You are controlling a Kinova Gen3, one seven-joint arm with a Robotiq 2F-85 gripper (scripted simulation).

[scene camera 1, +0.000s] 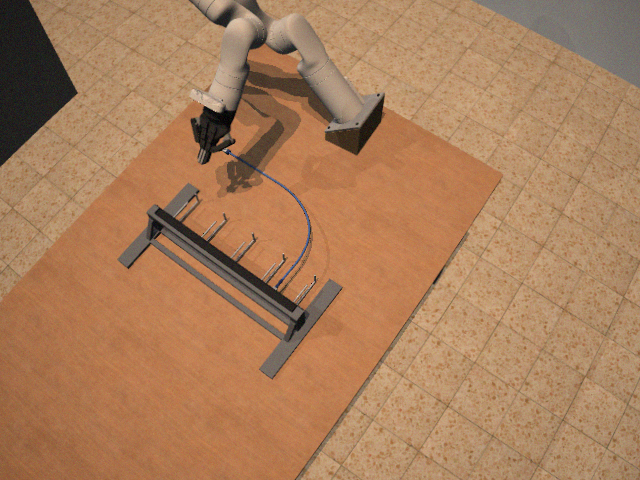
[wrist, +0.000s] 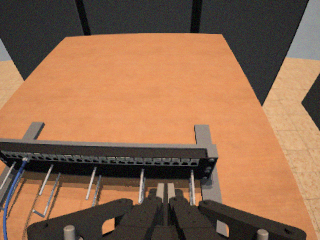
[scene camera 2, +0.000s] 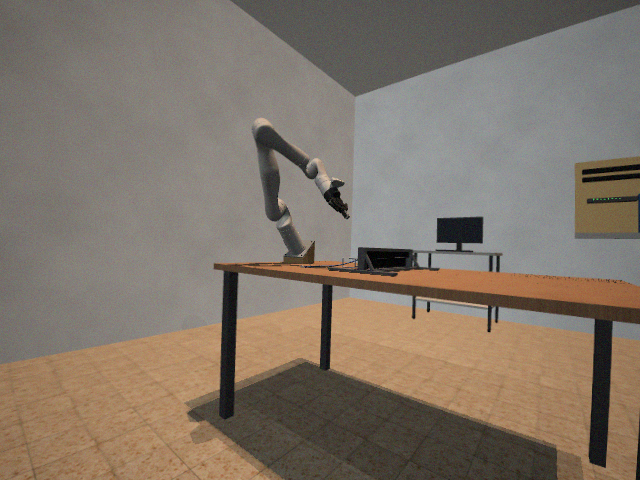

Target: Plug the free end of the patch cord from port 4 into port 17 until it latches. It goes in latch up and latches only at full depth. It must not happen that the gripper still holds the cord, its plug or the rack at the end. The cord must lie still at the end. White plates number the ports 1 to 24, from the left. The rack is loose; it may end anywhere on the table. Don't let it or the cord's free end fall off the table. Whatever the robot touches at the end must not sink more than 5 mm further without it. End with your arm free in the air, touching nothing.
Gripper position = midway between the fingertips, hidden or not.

Note:
I see my gripper [scene camera 1: 201, 162].
My gripper is seen too in the wrist view [wrist: 165, 194].

